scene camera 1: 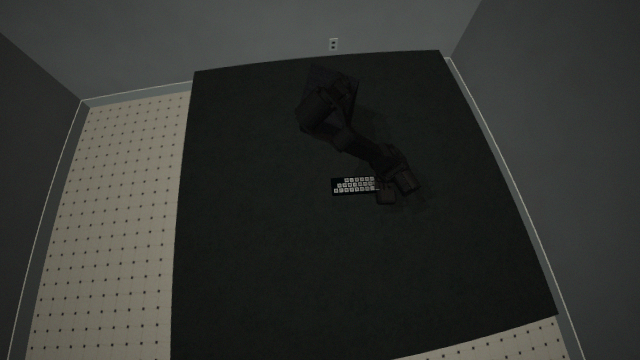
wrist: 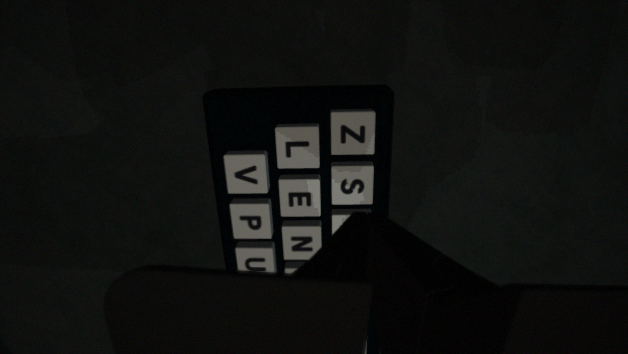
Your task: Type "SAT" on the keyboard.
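Pixels of known places: gripper, fingertip midpoint: point(scene camera 1: 377, 186) point(wrist: 365, 226); arm's base, origin of the base link: point(scene camera 1: 341, 88).
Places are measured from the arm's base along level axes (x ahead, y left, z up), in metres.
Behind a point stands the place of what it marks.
Observation:
The keyboard point(scene camera 1: 334, 187) {z -0.212, x 0.245, y -0.130 m} point(wrist: 300, 106) {z -0.212, x 0.306, y 0.045 m} is a dark slab with white letter keys, lying on the dark table. In the wrist view the S key point(wrist: 352, 185) {z -0.207, x 0.313, y 0.013 m} shows whole, between the Z key point(wrist: 352, 133) {z -0.207, x 0.319, y 0.031 m} and a key partly covered by the fingertips. The E key point(wrist: 299, 197) {z -0.207, x 0.293, y 0.015 m}, N key point(wrist: 301, 241) {z -0.207, x 0.287, y -0.002 m} and L key point(wrist: 297, 146) {z -0.207, x 0.300, y 0.033 m} stand in the middle row. No A or T label shows in the wrist view; the lower keys are hidden by the gripper. My gripper point(wrist: 365, 226) {z -0.186, x 0.314, y 0.007 m} is shut and empty, its tips over the key just below S. Whether they touch it is unclear.
The arm point(scene camera 1: 362, 145) {z 0.172, x 0.311, y -0.123 m} reaches from its base near the back edge of the dark table point(scene camera 1: 300, 260) {z -0.223, x 0.432, y -0.344 m} to the keyboard's right end. Grey walls stand behind and to the right. A pale dotted floor point(scene camera 1: 115, 200) lies to the left. The scene is dim.

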